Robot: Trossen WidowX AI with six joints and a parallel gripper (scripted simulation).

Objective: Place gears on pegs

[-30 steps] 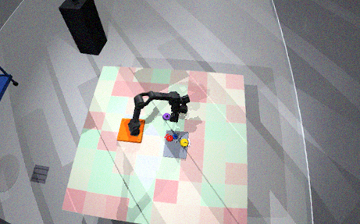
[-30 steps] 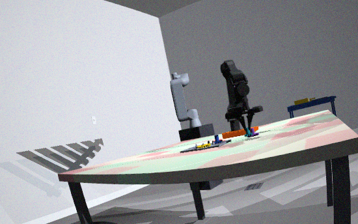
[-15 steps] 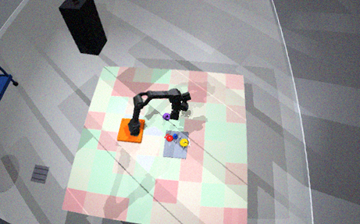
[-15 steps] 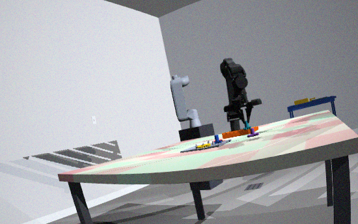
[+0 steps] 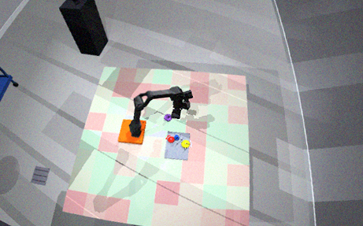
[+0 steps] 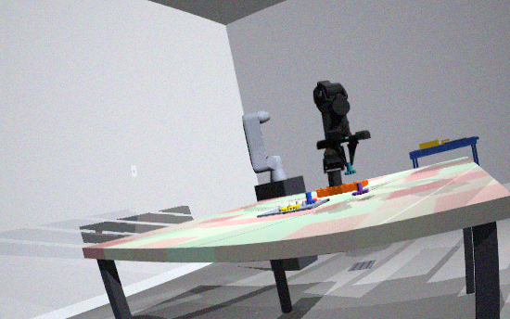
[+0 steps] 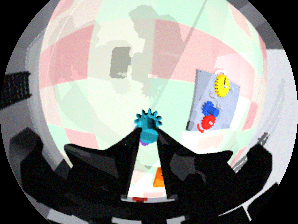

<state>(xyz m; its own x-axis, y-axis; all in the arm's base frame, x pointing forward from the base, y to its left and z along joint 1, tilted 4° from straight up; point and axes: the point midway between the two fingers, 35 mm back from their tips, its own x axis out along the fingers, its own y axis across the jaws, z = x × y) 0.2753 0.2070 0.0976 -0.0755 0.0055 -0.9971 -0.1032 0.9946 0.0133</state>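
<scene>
My gripper tip is 3 cm short of the blue gear, 16 cm to the left of it and 8 cm above it. From my gripper tip the other things lie so: red gear: 18 cm to the right, 9 cm below; purple gear: 8 cm behind, 1 cm to the right, 9 cm below; teal gear: 1 cm below.
</scene>
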